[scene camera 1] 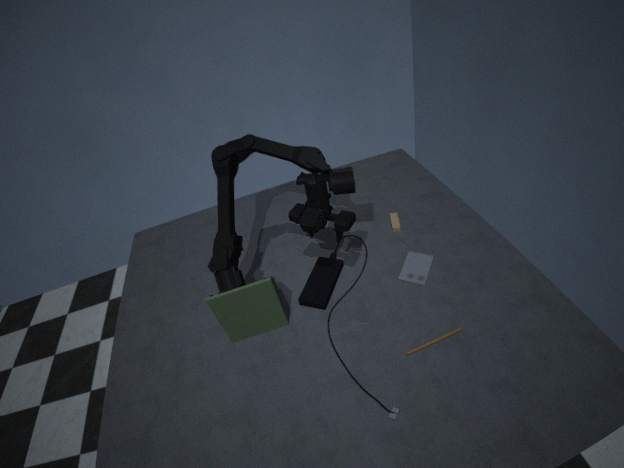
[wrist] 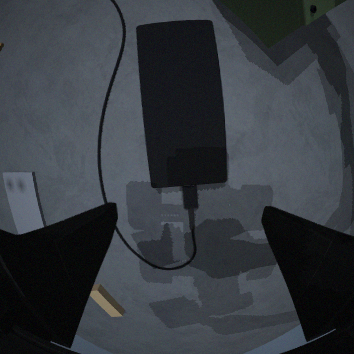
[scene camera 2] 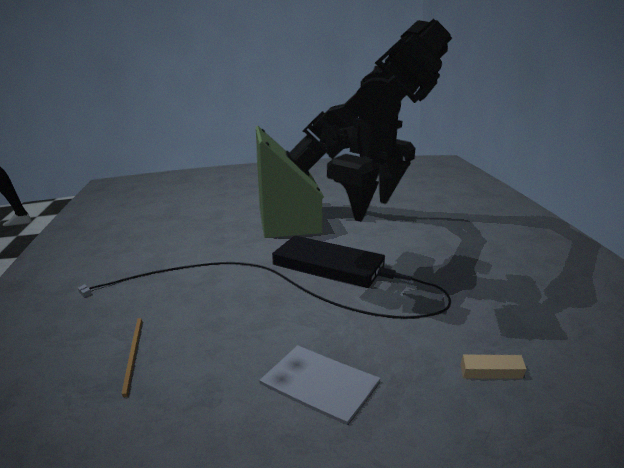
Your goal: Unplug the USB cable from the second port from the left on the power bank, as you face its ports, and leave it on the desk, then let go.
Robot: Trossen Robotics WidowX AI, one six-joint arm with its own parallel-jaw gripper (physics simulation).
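Scene camera 1 shows the gripper, and the wrist view has the gripper in it too. A tan block and a pale flat card can also be seen in the pictures.
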